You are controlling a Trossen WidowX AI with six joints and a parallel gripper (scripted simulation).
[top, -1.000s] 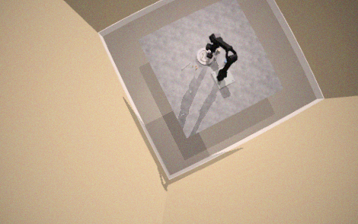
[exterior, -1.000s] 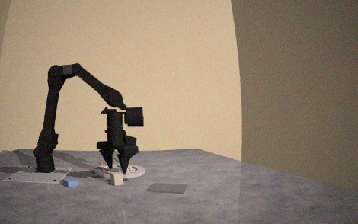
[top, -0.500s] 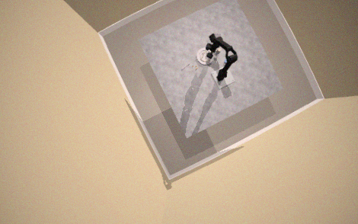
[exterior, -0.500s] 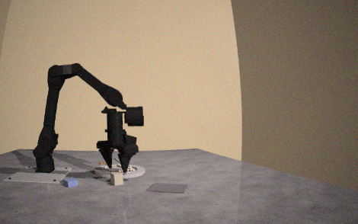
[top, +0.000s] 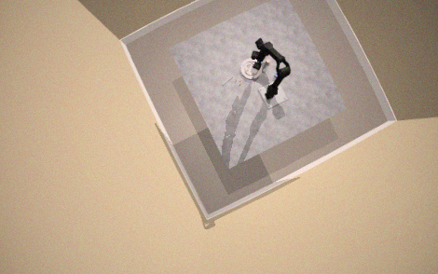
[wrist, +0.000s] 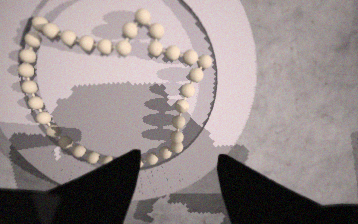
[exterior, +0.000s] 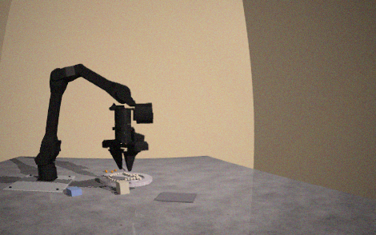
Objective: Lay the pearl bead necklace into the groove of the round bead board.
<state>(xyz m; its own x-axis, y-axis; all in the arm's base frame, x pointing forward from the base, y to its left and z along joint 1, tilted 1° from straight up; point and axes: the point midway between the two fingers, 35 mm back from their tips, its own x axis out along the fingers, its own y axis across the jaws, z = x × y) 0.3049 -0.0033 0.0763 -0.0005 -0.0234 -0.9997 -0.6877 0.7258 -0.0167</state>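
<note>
Now: the round bead board 6 cm to the left of my gripper tip, 4 cm below it and 1 cm behind it. From my gripper tip the other things lie so: flat grey plate (17 cm to the right, 15 cm ahead, 5 cm below); then cream cube (11 cm to the right, 3 cm below, 1 cm behind); then blue block (15 cm behind, 14 cm to the right, 4 cm below).
</note>
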